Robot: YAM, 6 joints.
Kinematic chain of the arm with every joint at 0, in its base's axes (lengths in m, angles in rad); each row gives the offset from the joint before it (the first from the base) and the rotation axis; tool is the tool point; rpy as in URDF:
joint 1: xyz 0 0 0.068 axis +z
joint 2: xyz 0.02 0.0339 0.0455 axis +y
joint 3: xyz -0.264 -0.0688 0 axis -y
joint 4: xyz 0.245 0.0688 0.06 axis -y
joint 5: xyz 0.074 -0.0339 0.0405 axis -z
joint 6: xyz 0.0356 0 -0.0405 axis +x
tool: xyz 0 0 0 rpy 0 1.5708 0
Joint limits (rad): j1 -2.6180..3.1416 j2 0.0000..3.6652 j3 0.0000..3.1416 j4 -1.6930..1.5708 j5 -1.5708..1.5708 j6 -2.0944..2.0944
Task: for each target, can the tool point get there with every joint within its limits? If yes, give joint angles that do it. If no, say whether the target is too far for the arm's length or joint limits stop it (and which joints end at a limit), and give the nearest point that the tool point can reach.
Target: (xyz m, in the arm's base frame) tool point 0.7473 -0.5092 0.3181
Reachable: no: too far | nearest point 0.5204 -0.3546 0.2546 | short by 0.282 m
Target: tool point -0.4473 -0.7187 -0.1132
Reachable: no: too far | nearest point -0.3295 -0.5294 -0.0520 | short by 0.231 m
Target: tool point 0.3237 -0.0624 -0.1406
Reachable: yes | joints -0.2902 2.8430 1.1122 0.5760 -1.1709 0.5983
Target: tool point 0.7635 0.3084 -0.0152
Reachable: no: too far | nearest point 0.5915 0.2389 0.0145 | short by 0.188 m
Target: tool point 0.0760 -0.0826 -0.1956
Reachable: yes | joints -0.5296 3.2573 0.7392 0.8213 1.1790 0.0670
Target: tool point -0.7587 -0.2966 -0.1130
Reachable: no: too far | nearest point -0.5430 -0.2940 -0.0587 | short by 0.222 m
